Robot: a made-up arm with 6 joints.
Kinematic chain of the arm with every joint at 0, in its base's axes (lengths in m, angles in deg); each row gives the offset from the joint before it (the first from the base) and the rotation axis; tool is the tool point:
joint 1: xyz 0 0 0.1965 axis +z
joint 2: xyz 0 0 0 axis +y
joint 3: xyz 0 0 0.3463 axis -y
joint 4: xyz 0 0 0 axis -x
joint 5: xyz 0.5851 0 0 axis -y
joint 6: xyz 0 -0.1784 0 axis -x
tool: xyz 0 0 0
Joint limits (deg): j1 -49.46..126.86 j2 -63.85..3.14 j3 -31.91..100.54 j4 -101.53..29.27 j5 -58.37..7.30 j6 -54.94..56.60
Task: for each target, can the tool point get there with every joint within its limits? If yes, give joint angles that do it. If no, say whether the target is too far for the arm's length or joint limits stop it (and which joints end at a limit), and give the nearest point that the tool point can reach.
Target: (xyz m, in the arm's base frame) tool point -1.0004 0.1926 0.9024
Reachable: no: too far | nearest point -0.7721 0.1487 0.7413 | short by 0.283 m
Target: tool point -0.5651 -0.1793 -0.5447
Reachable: no: joint limits stop it (at a limit: joint 1, joint 2, joint 3, joint 4) | nearest point -0.2670 0.2967 0.0632 | short by 0.828 m
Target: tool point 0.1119 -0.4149 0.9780
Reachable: yes | joints 84.66 -54.54 56.57 -32.78 -4.88 -16.82
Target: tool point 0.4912 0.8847 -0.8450
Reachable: no: too far | nearest point 0.1920 0.3458 0.0602 | short by 1.095 m
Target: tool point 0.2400 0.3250 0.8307
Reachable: yes | joints 64.39 -21.06 25.19 -64.82 -35.24 46.07
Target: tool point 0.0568 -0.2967 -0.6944
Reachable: no: joint limits stop it (at a limit: joint 1, joint 2, joint 3) | nearest point 0.2351 -0.3213 0.0623 | short by 0.778 m
